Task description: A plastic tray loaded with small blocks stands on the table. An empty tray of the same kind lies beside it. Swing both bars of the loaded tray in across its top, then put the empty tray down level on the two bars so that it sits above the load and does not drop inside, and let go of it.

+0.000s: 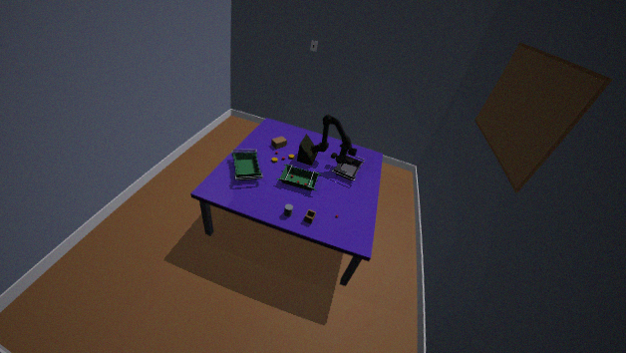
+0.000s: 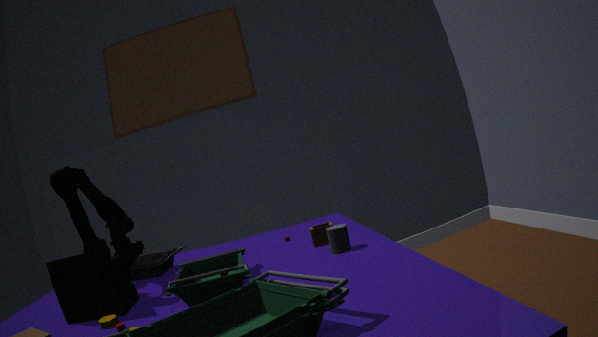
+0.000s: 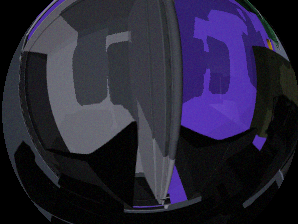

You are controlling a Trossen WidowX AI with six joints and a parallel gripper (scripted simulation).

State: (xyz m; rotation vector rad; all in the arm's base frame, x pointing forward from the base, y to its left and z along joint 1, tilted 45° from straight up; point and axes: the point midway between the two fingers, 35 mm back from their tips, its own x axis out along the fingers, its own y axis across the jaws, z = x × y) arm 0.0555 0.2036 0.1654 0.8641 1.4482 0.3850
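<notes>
My gripper tip is 80 mm to the right of the grey tray, 30 mm below it and 20 mm short of it. From my gripper tip the other things lie so: tan block 590 mm to the right, 120 mm behind, 20 mm above; then red block 590 mm ahead, 20 mm to the left.
</notes>
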